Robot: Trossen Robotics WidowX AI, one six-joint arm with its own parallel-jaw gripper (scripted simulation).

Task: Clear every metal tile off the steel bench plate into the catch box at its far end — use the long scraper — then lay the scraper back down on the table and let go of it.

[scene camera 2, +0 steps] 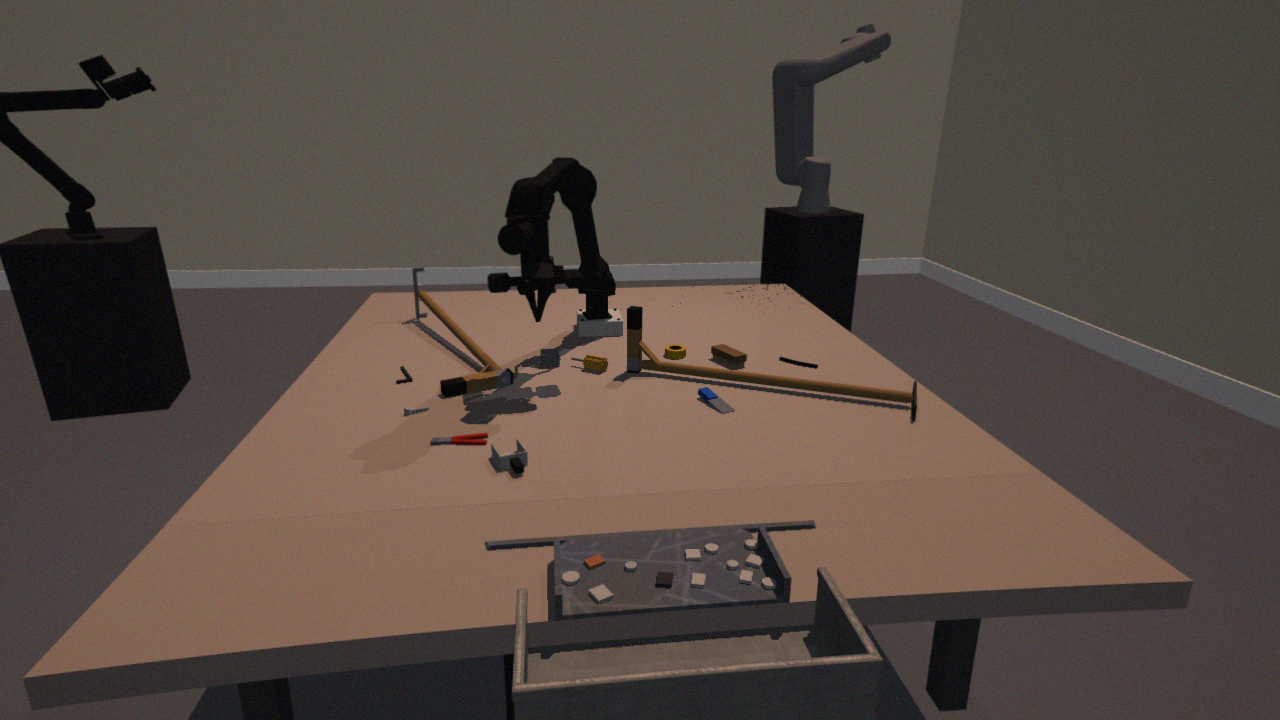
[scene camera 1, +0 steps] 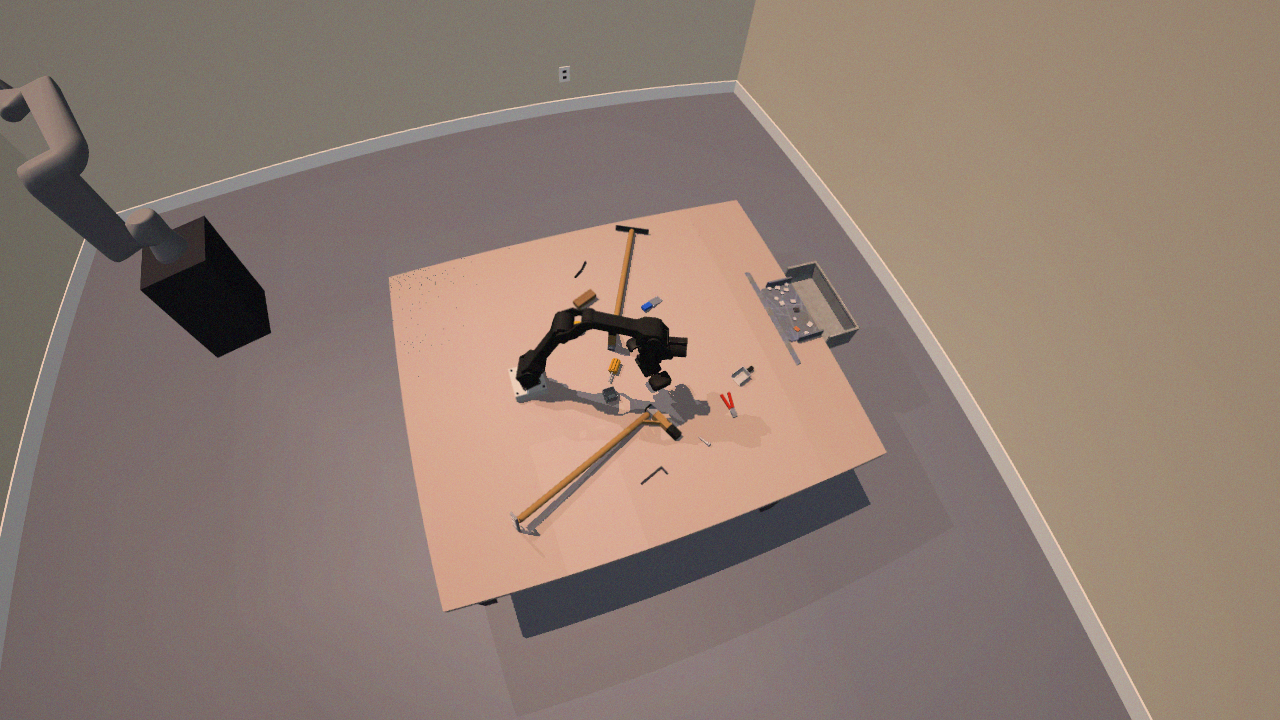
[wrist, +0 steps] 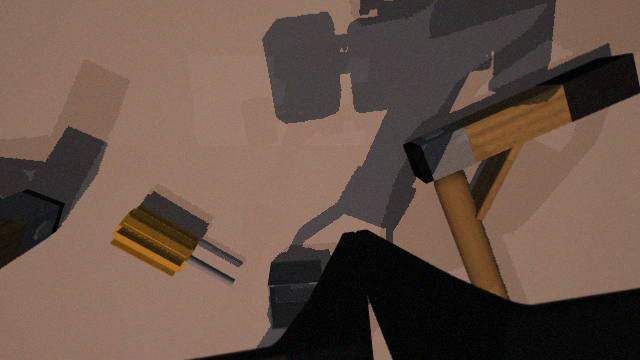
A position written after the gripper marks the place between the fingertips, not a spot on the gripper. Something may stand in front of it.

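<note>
Gripper (scene camera 2: 537,321) shut, holding nothing; same gripper (scene camera 1: 646,374), also the gripper (wrist: 355,243). A long scraper (scene camera 2: 635,345) and a grey cube (wrist: 290,284) are present. A metal bracket (scene camera 2: 516,460) is present too; in the wrist view the bracket is out of frame.
</note>
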